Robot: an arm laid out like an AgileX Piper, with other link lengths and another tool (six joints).
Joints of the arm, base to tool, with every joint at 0 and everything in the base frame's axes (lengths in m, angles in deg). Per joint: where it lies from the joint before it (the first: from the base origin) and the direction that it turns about. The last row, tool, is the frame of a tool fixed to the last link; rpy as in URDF.
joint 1: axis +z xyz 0 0 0.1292
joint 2: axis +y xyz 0 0 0
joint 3: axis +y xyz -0.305 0 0.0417
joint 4: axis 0.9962 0 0.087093 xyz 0.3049 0 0.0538
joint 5: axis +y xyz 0 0 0
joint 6: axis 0.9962 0 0.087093 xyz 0.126 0 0.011
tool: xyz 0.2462 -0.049 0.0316 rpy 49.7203 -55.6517 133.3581
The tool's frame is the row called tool.
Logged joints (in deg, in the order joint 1, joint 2, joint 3, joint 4, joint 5, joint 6), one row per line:
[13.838 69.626 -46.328 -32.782 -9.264 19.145]
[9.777 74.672 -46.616 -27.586 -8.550 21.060]
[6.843 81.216 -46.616 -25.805 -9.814 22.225]
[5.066 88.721 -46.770 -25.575 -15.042 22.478]
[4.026 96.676 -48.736 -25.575 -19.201 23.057]
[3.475 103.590 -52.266 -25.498 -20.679 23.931]
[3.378 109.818 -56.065 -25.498 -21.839 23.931]
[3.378 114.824 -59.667 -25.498 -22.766 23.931]
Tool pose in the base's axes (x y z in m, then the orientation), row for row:
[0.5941 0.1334 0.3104 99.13 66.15 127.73]
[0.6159 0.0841 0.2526 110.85 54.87 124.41]
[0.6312 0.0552 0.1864 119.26 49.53 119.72]
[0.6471 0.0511 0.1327 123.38 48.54 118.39]
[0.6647 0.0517 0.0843 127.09 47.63 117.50]
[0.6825 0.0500 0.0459 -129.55 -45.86 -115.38]
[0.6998 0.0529 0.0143 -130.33 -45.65 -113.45]
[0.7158 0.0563 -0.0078 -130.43 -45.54 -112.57]
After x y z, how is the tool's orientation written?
As a rotation vector, in degrees.
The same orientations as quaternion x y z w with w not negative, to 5 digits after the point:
[0.56685 0.37826 0.73039 0.04630]
[0.63137 0.31252 0.70860 0.03986]
[0.67686 0.28111 0.67947 0.03408]
[0.69399 0.27303 0.66592 0.01964]
[0.70794 0.26532 0.65452 0.00421]
[-0.72196 -0.25557 -0.64299 0.00488]
[-0.72920 -0.25541 -0.63475 0.01117]
[-0.73181 -0.25551 -0.63160 0.01564]

